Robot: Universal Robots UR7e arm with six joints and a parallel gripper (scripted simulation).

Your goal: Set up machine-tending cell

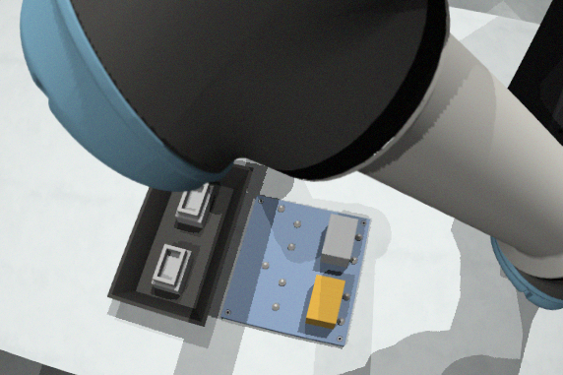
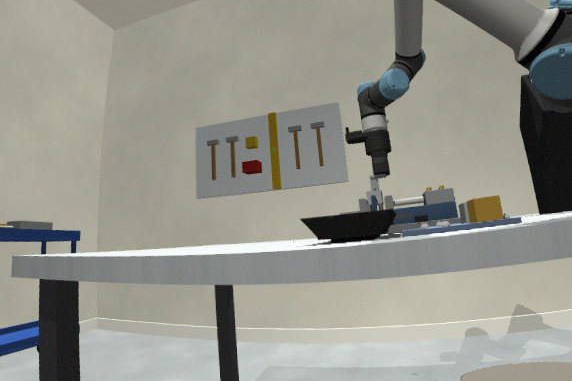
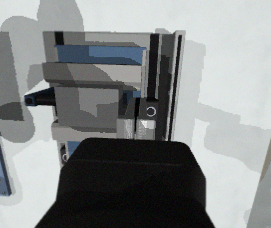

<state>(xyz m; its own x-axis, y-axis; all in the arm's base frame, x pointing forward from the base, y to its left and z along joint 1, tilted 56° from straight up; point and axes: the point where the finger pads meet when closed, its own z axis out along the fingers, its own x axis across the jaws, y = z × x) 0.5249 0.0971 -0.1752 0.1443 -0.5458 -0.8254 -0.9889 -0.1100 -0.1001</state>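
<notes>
The blue base is 8 cm below my hand, 8 cm behind it and 4 cm to the left of it. The rest, counted from my hand: brass blank (37 cm to the left, 25 cm behind, 9 cm below).
</notes>
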